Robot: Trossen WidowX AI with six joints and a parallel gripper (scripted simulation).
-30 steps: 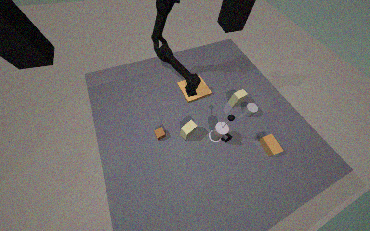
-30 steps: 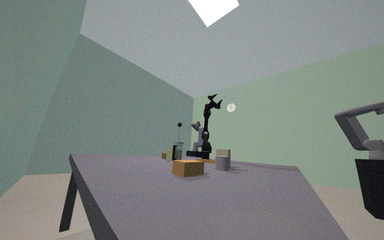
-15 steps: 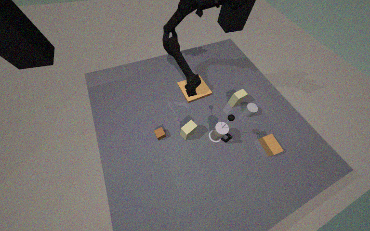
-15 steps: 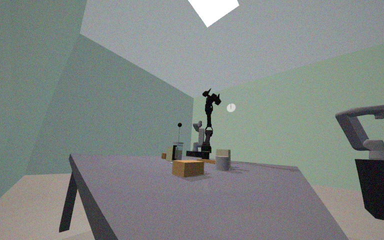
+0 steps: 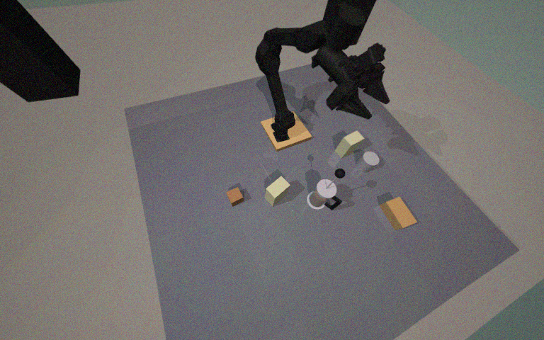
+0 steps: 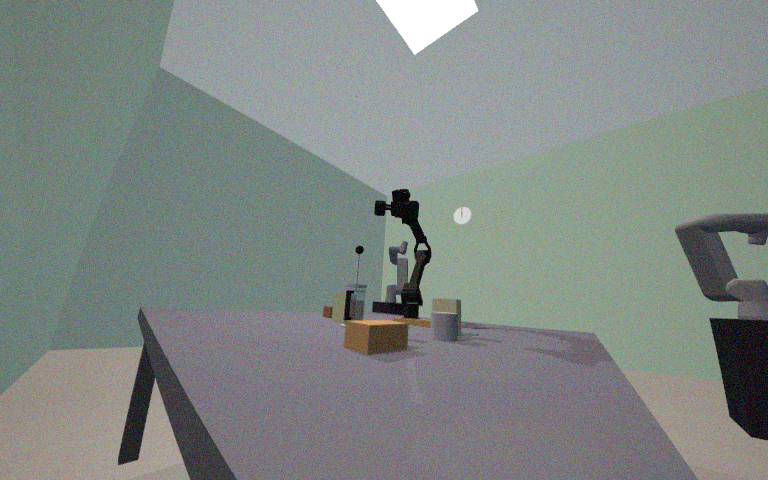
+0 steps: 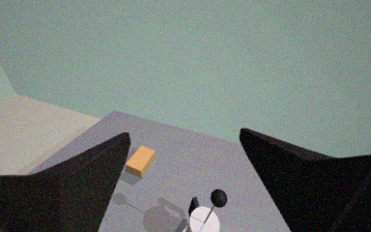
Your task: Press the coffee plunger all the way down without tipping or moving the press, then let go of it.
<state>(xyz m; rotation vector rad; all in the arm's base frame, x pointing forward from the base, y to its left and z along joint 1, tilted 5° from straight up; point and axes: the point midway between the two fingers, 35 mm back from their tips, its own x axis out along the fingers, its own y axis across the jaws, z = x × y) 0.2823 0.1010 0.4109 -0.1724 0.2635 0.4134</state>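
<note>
The coffee press is 80 mm ahead of my gripper tip, 60 mm to the right of it and 320 mm below it. Also, from my gripper tip: orange box 230 mm ahead, 220 mm to the left, 420 mm below.
</note>
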